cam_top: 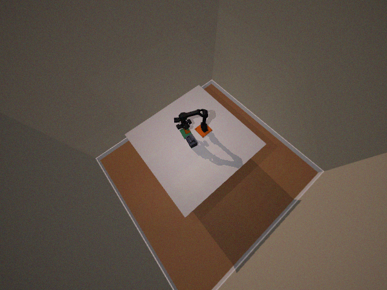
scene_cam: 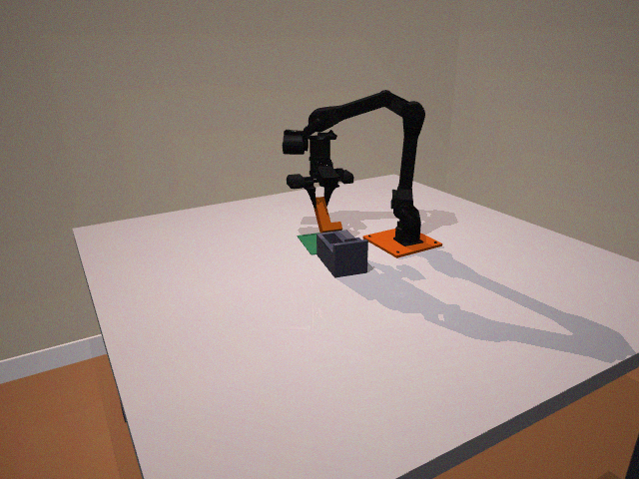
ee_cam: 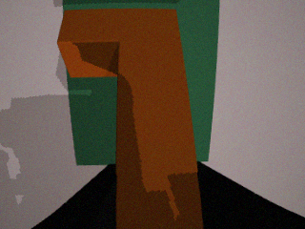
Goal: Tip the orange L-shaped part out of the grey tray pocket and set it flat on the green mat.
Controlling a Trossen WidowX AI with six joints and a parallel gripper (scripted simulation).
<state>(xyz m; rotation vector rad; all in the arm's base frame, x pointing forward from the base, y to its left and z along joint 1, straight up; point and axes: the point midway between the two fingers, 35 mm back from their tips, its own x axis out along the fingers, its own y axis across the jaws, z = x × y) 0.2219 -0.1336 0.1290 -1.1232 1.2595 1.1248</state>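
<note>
The green mat is 120 mm below my gripper tip and 20 mm to the left of it. Also, from my gripper tip: orange L-shaped part 30 mm to the left, 30 mm below, 10 mm behind.
</note>
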